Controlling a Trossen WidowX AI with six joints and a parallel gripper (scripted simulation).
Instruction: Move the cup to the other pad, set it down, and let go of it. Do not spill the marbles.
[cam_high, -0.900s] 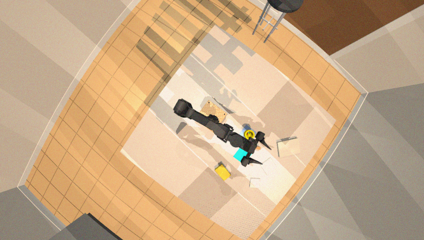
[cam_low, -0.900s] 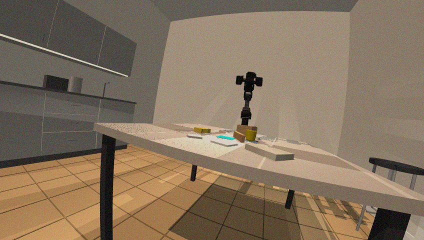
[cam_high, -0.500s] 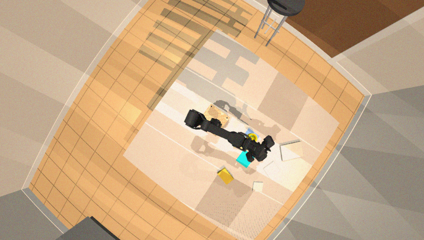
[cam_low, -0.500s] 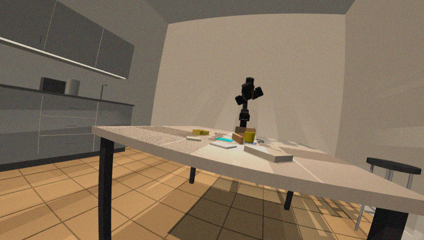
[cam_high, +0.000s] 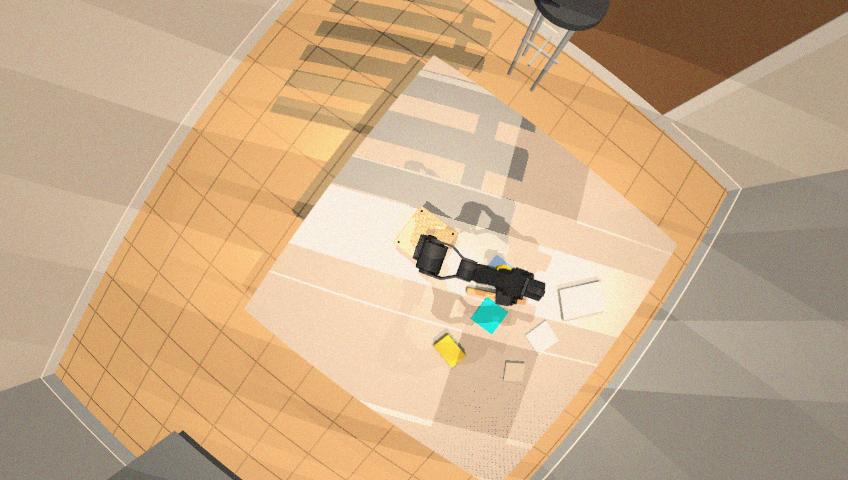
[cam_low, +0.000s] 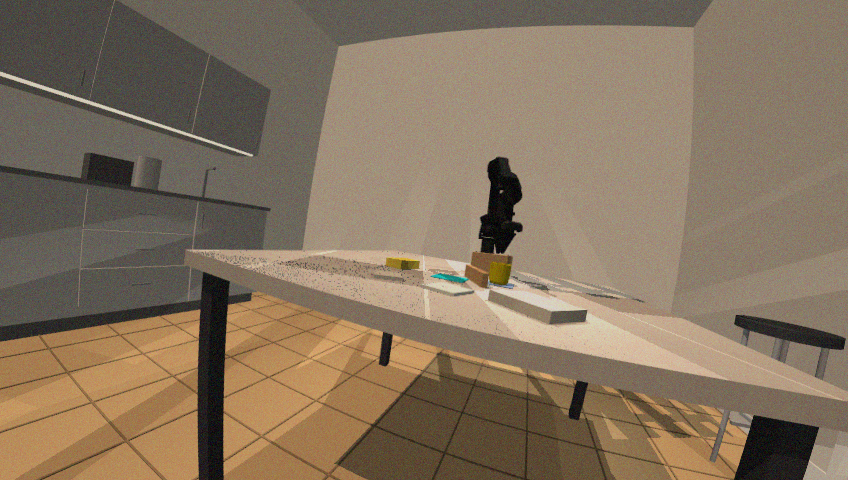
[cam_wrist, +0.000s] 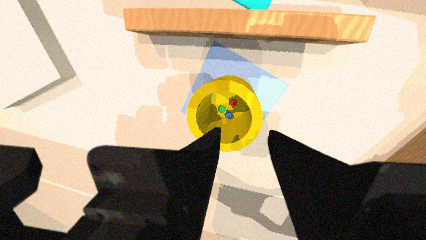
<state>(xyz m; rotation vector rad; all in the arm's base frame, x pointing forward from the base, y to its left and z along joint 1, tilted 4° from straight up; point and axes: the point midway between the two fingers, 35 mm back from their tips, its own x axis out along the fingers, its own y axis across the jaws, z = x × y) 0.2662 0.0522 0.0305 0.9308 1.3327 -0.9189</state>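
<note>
The yellow cup is 10 mm ahead of my gripper tip, 10 mm to the left of it and 70 mm below it. Also, from my gripper tip: cyan pad: 70 mm ahead, 150 mm to the right, 110 mm below; pale blue pad: 20 mm ahead, 10 mm to the left, 110 mm below; low wooden wall: 40 mm ahead, 70 mm to the right, 90 mm below.
</note>
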